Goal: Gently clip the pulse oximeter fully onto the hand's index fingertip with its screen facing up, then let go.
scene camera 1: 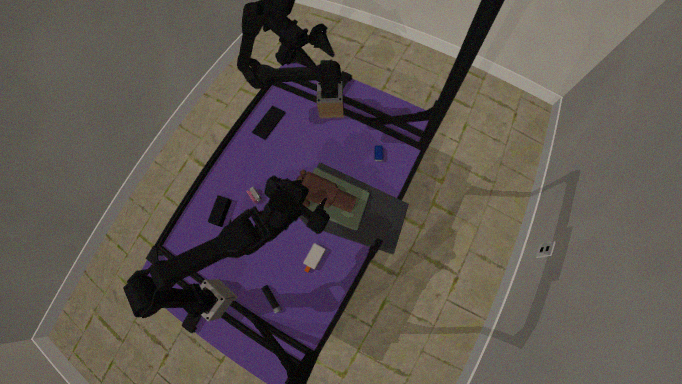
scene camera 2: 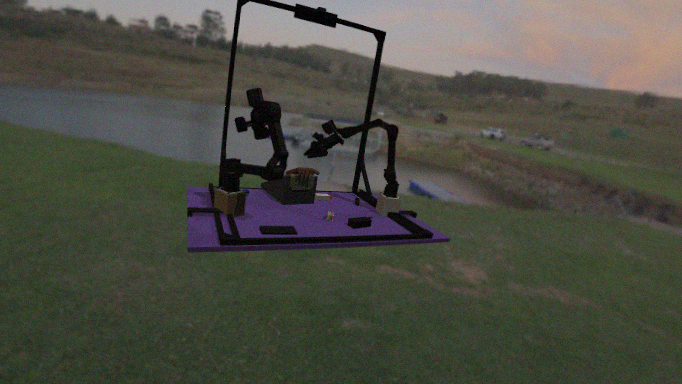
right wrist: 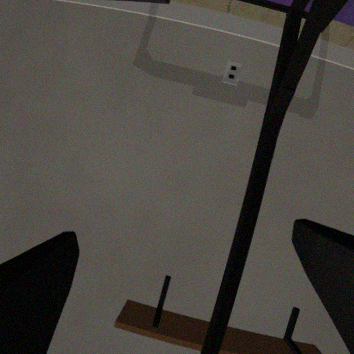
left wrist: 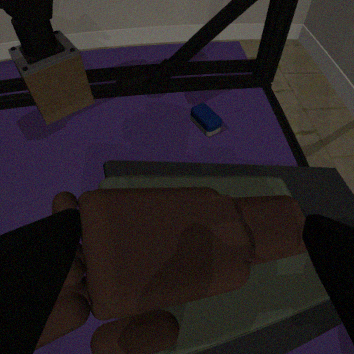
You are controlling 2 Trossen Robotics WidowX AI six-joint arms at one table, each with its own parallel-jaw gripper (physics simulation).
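Frame: origin at the left arm's base, x right, y ahead, z up, level; metres.
Seen in the pictures: left gripper, fingertip midpoint: [scene camera 1: 313, 189] [scene camera 2: 305, 156] [left wrist: 194, 223]; right gripper, fingertip midpoint: [scene camera 1: 325, 61] [right wrist: 186, 236]; left arm's base, origin of the base link: [scene camera 1: 206, 300] [scene camera 2: 390, 195]; right arm's base, origin of the base link: [scene camera 1: 329, 91] [scene camera 2: 230, 189] [left wrist: 41, 49].
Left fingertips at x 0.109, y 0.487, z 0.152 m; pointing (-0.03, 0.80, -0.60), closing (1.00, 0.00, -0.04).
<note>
Offsets run from my left fingertips to a thing's top centre.
A small white and pink-red object @(dx -0.249, dy -0.107, dz -0.225 m) [scene camera 1: 254, 194] [scene camera 2: 330, 216], apparently the pulse oximeter, lies on the purple table apart from the hand. Its screen is too small to make out. The brown hand [scene camera 1: 340, 197] [scene camera 2: 302, 171] [left wrist: 165, 245] rests palm down on a green pad. Its index finger [left wrist: 65, 312] is partly hidden by a gripper finger in the left wrist view. My left gripper [scene camera 2: 310, 153] [left wrist: 194, 223] is open and empty above the hand. My right gripper [right wrist: 186, 236] is open and empty, raised away from the hand and facing a grey wall.
A dark grey wedge stand [scene camera 1: 390, 220] [scene camera 2: 301, 197] carries the pad. Beside it lie a white box with an orange tab @(dx +0.078, dy -0.158, dz -0.229 m) [scene camera 1: 314, 256] and a blue block @(dx +0.039, dy +0.304, dz -0.225 m) [scene camera 1: 379, 153] [left wrist: 206, 119]. A black box @(dx -0.320, dy -0.238, dz -0.222 m) [scene camera 1: 219, 210], a flat black slab @(dx -0.421, dy +0.169, dz -0.249 m) [scene camera 1: 269, 122] and a dark cylinder @(dx +0.046, dy -0.360, dz -0.230 m) [scene camera 1: 271, 299] also lie there.
</note>
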